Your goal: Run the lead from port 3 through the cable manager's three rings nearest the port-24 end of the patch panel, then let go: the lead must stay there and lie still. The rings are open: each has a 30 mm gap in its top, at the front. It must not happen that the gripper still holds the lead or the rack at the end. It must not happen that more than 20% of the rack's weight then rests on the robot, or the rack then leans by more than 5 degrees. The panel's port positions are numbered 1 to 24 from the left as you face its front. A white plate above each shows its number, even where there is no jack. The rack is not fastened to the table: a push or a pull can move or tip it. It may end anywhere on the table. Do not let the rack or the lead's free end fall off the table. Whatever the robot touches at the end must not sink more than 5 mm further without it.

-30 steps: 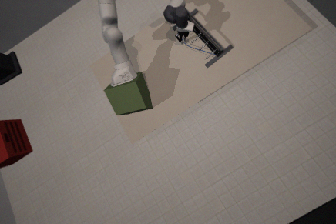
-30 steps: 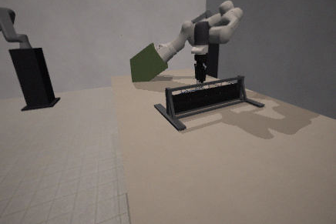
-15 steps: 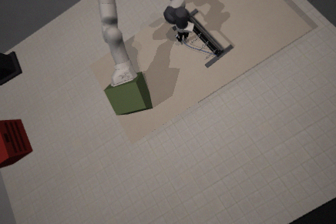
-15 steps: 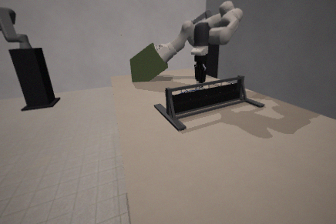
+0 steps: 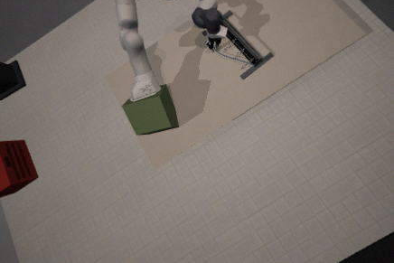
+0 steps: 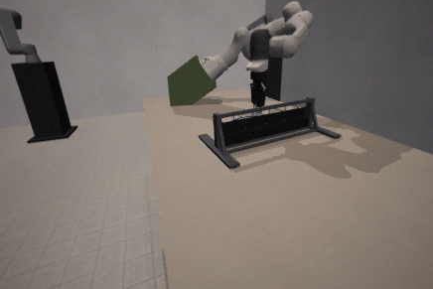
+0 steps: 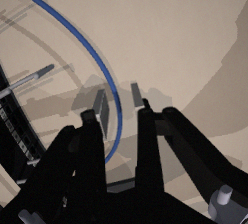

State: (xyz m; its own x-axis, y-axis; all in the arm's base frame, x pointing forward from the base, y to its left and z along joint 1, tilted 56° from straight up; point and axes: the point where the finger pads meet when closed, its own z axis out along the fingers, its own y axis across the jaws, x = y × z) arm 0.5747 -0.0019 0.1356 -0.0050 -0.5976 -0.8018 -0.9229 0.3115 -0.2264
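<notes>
Right now my hand is 17 cm short of the rack, 4 cm to the left of it and 1 cm below it.
</notes>
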